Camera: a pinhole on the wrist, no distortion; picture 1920 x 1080 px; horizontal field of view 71.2 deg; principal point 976.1 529.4 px. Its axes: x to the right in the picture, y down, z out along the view. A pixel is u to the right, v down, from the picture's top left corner.
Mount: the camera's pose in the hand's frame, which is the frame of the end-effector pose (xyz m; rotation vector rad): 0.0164 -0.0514 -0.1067 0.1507 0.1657 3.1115
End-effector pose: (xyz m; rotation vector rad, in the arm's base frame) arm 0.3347 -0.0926 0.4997 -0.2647 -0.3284 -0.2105
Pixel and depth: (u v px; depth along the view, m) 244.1 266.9 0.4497
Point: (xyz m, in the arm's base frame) 0.5484 0.0190 0.8668
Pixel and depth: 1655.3 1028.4 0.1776
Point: 0.2340 -0.1497 0.5787
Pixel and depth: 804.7 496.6 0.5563
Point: 0.3444 0.0281 0.9419
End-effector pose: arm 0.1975 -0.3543 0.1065 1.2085 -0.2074 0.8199
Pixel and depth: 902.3 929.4 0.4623
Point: 0.4481 -0.6542 0.1845
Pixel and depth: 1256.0 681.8 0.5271
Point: 0.3196 -0.7622 0.2057
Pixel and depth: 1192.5 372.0 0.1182
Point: 0.2231 -0.3624 0.0972
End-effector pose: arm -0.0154 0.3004 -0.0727 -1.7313 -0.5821 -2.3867
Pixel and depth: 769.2 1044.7 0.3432
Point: 0.1167 0.5404 0.0517
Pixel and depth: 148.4 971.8 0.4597
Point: 0.1172 0.6172 0.2993
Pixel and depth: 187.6 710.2 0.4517
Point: 0.1385 0.5268 0.2994
